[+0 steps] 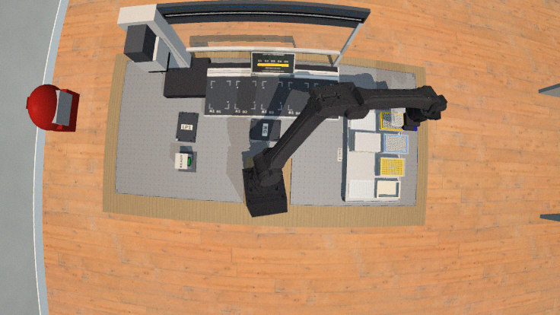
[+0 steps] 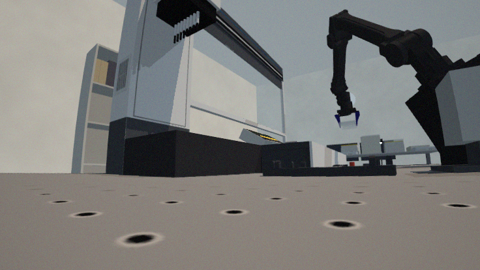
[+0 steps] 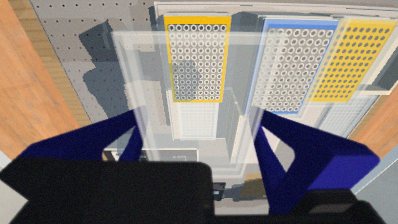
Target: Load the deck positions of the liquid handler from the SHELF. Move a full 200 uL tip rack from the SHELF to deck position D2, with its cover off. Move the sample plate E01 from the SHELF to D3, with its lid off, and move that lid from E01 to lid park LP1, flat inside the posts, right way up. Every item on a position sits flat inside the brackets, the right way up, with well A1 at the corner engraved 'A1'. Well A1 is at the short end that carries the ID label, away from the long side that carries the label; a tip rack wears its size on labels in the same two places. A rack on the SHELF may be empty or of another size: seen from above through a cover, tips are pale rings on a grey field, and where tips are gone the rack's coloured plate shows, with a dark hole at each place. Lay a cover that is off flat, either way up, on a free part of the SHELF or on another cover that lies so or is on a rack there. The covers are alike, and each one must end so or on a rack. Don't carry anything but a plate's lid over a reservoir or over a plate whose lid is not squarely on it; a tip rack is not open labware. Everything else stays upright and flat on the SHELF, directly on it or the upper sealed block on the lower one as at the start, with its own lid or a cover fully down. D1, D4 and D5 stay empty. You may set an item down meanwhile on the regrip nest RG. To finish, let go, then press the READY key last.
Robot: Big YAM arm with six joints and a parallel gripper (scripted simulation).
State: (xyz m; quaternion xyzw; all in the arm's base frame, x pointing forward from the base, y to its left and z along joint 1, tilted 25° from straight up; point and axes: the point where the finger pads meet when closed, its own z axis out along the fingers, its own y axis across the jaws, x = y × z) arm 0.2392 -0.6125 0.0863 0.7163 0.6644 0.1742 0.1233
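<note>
Right now my hand is 130 mm above the yellow tip rack and 10 mm to the right of it. Round my hand: clear plate lid (160 mm below, 130 mm to the left, 10 mm ahead); then white sealed block (140 mm to the left, 120 mm below, 100 mm behind); then clear tip rack cover (10 mm above).
</note>
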